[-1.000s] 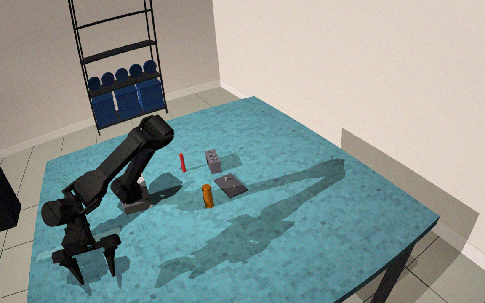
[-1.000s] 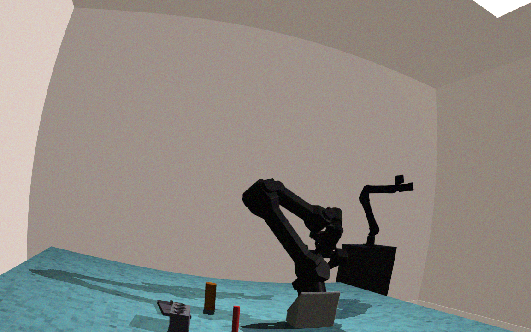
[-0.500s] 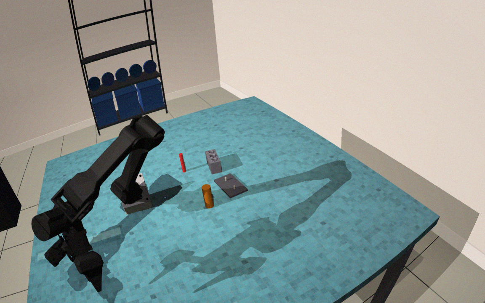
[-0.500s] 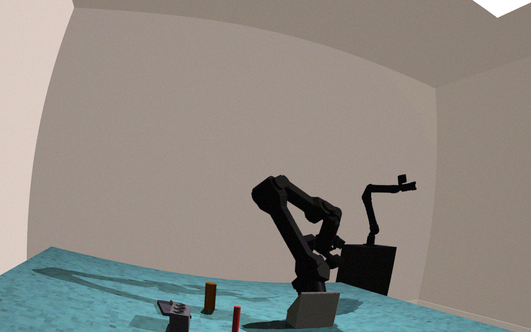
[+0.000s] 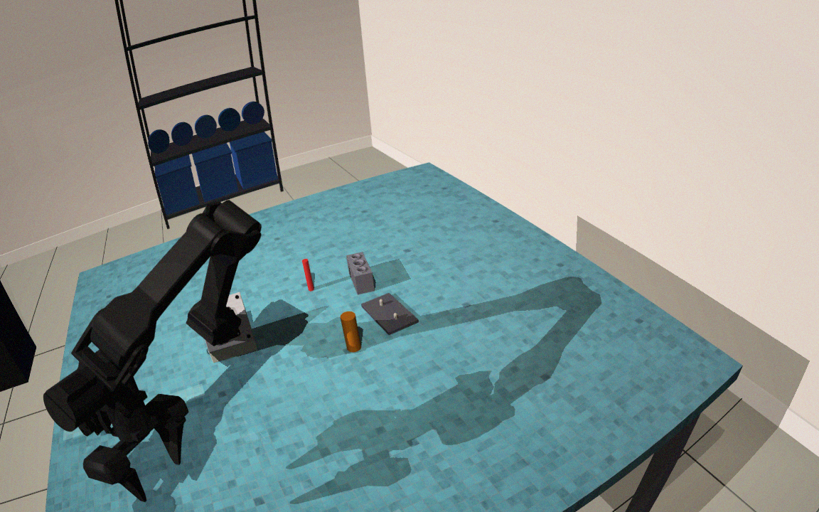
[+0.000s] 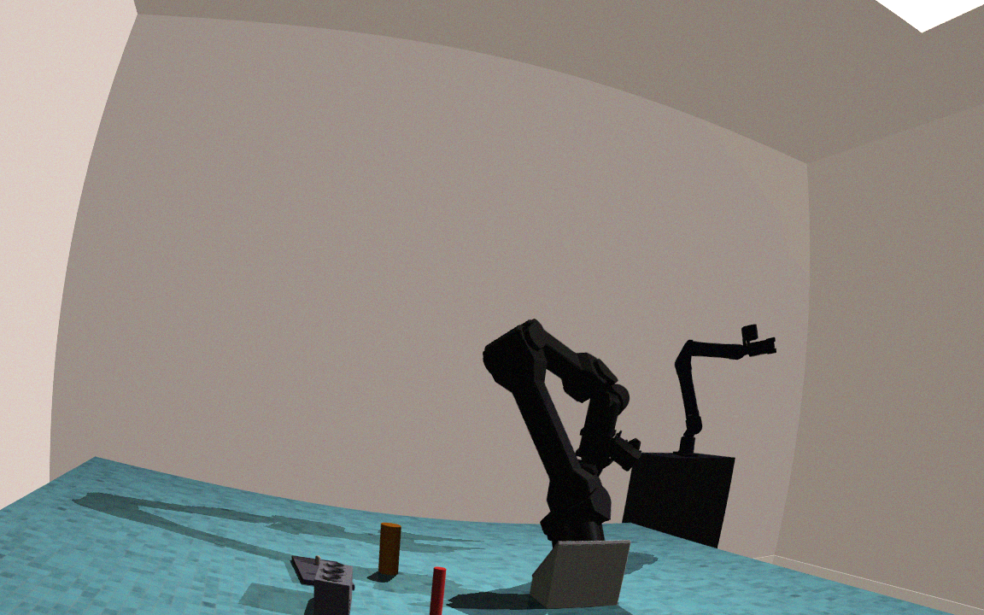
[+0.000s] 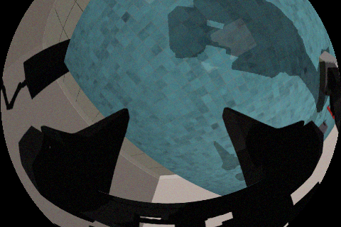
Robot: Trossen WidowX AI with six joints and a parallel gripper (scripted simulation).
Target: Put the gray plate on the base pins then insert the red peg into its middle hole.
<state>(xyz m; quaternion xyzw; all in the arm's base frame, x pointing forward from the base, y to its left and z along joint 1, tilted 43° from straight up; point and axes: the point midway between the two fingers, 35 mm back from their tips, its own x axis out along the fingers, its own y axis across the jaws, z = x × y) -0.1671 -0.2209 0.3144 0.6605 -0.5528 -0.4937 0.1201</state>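
My gripper tip is now 520 mm short of the base, 320 mm to the right of it and 90 mm above it. Also, from my gripper tip: gray plate: 520 mm ahead, 460 mm to the left, 60 mm below; then red peg: 500 mm to the left, 410 mm ahead, 60 mm below; then orange cylinder: 410 mm ahead, 260 mm to the left, 60 mm below.
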